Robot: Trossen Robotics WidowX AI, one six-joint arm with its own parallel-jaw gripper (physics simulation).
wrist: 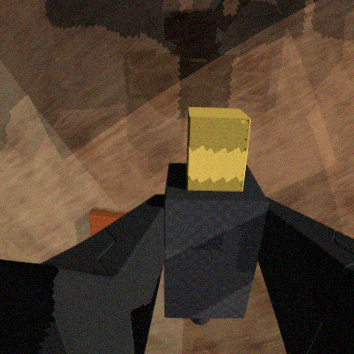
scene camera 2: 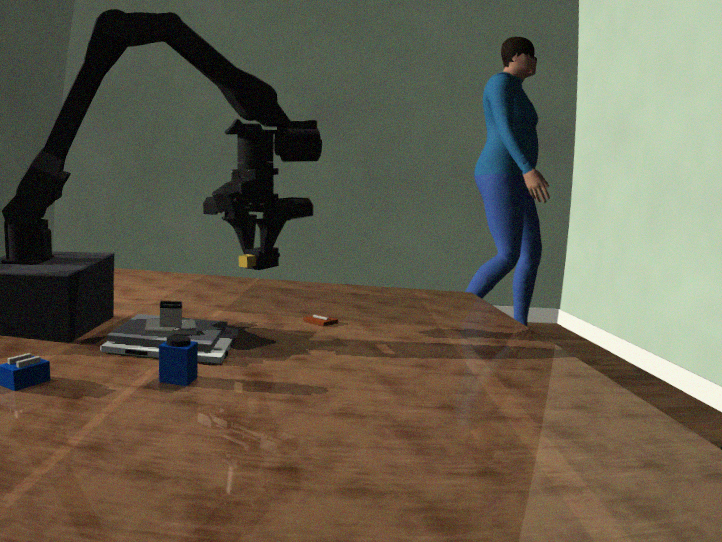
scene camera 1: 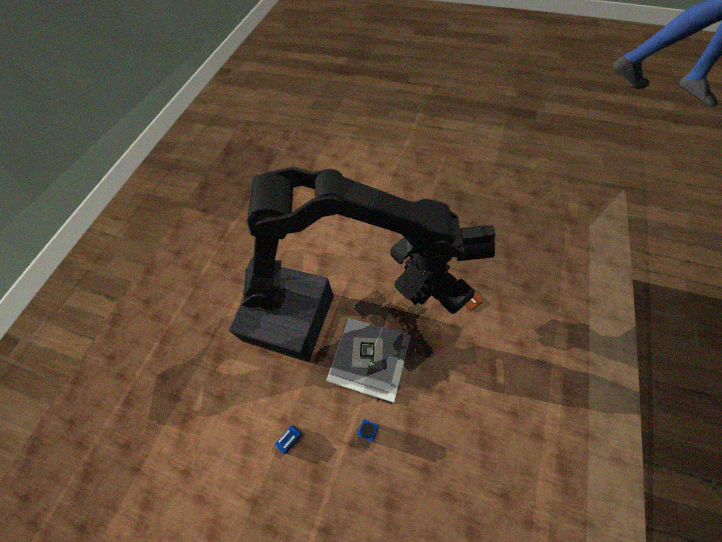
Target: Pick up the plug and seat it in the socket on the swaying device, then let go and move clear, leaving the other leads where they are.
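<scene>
The plug is a dark block (scene camera 2: 268, 257) (wrist: 215, 260) with a yellow tip (scene camera 2: 247, 260) (wrist: 216, 150). My gripper (scene camera 2: 258, 253) (wrist: 209, 207) is shut on its dark body and holds it in the air, above and to the right of the device in the scene camera 2 view. The yellow tip sticks out to the left there. The device is a flat grey and white platform (scene camera 1: 360, 387) (scene camera 2: 211, 354) carrying a small upright socket block (scene camera 1: 366, 350) (scene camera 2: 170, 315) with a dark square opening on top. The device does not show in the wrist view.
An orange block with a white bar (scene camera 1: 473, 302) (scene camera 2: 320, 320) (wrist: 102, 220) lies right of the device. A blue block with a round black top (scene camera 1: 367, 430) (scene camera 2: 178, 362) and a blue block with two pale bars (scene camera 1: 288, 439) (scene camera 2: 24, 374) stand nearer camera 2. A person (scene camera 2: 507, 145) is in the background.
</scene>
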